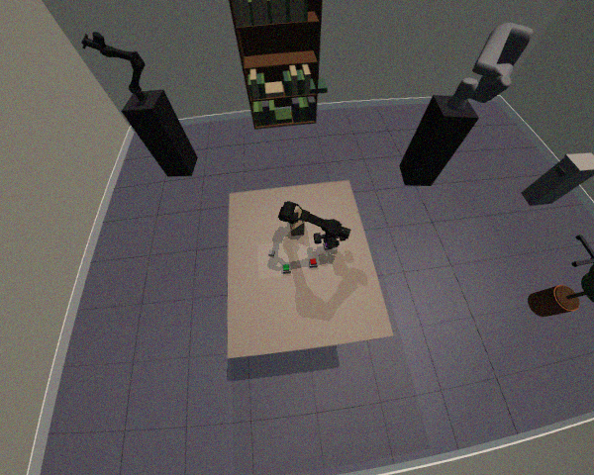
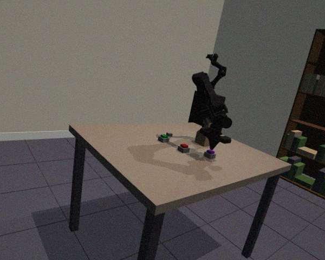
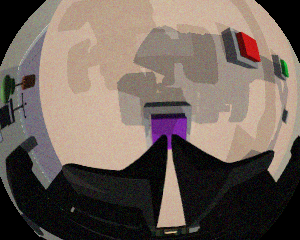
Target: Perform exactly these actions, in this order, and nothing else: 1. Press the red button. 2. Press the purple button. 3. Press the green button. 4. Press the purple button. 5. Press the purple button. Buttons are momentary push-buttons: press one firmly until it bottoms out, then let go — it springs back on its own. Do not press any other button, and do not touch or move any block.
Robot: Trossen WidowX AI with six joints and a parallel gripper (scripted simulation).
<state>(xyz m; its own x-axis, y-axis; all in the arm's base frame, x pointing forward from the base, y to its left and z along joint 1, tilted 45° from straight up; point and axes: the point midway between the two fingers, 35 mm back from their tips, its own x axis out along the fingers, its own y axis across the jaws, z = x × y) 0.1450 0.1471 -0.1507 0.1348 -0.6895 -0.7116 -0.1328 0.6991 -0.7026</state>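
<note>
Now: the purple button 10 mm below my gripper tip. Round my gripper tip: green button (260 mm to the right, 160 mm ahead, 10 mm below); small grey block (350 mm to the right, 50 mm ahead, 40 mm below); red button (120 mm ahead, 100 mm to the right, 10 mm below).
</note>
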